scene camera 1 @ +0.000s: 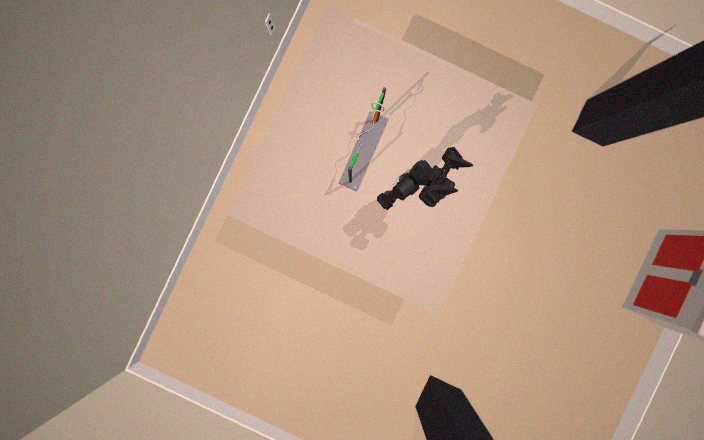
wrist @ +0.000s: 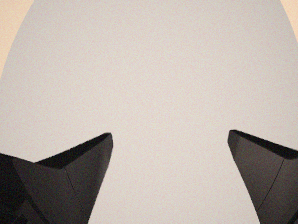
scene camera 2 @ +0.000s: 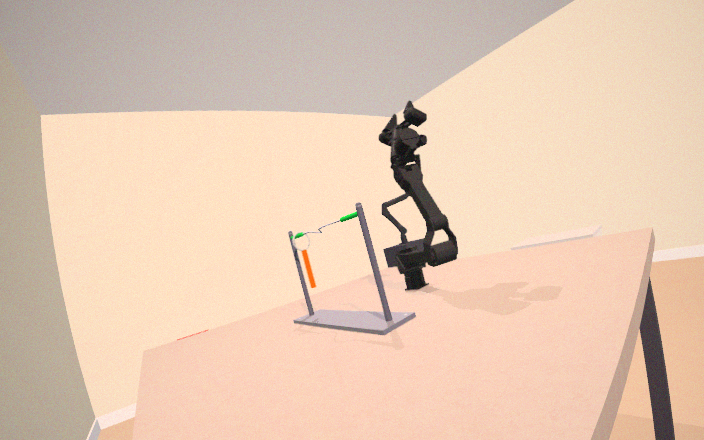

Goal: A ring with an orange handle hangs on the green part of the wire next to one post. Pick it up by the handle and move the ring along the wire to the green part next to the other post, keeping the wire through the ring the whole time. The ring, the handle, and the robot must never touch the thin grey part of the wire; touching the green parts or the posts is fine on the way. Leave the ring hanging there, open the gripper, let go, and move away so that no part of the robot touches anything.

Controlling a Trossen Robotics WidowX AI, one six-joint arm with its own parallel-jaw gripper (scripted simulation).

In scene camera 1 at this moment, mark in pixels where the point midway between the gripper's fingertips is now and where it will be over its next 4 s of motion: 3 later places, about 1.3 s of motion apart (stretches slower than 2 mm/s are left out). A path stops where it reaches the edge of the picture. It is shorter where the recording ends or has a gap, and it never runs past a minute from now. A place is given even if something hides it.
The gripper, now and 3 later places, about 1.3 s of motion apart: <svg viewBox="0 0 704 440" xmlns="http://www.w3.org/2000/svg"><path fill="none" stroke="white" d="M464 177L438 83L383 125L374 119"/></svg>
